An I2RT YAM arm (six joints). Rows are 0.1 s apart.
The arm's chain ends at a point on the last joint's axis. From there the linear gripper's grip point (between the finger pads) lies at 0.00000 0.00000 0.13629 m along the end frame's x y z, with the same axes.
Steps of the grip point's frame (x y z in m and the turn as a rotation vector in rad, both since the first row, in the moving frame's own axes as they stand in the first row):
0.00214, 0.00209, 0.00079, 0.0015, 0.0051, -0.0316
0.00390, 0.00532, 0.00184, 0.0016, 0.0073, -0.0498
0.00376, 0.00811, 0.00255, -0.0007, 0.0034, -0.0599
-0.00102, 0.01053, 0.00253, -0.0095, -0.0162, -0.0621
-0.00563, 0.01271, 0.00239, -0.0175, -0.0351, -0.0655
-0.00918, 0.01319, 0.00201, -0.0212, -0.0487, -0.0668
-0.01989, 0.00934, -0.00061, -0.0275, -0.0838, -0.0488
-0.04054, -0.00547, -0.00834, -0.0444, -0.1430, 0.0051
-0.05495, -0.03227, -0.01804, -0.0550, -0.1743, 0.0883
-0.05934, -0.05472, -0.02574, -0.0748, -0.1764, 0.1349
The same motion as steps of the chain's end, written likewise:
0.00145, 0.00231, 0.00079, 0.0015, 0.0051, -0.0316
0.00291, 0.00556, 0.00184, 0.0016, 0.0073, -0.0498
0.00329, 0.00803, 0.00255, -0.0007, 0.0034, -0.0599
0.00115, 0.00917, 0.00255, -0.0095, -0.0162, -0.0621
-0.00093, 0.01017, 0.00249, -0.0175, -0.0351, -0.0655
-0.00265, 0.01008, 0.00220, -0.0212, -0.0487, -0.0668
-0.00858, 0.00532, -0.00008, -0.0275, -0.0838, -0.0488
-0.02111, -0.01145, -0.00682, -0.0444, -0.1430, 0.0051
-0.03103, -0.03867, -0.01577, -0.0550, -0.1743, 0.0883
-0.03483, -0.06321, -0.02325, -0.0748, -0.1764, 0.1349

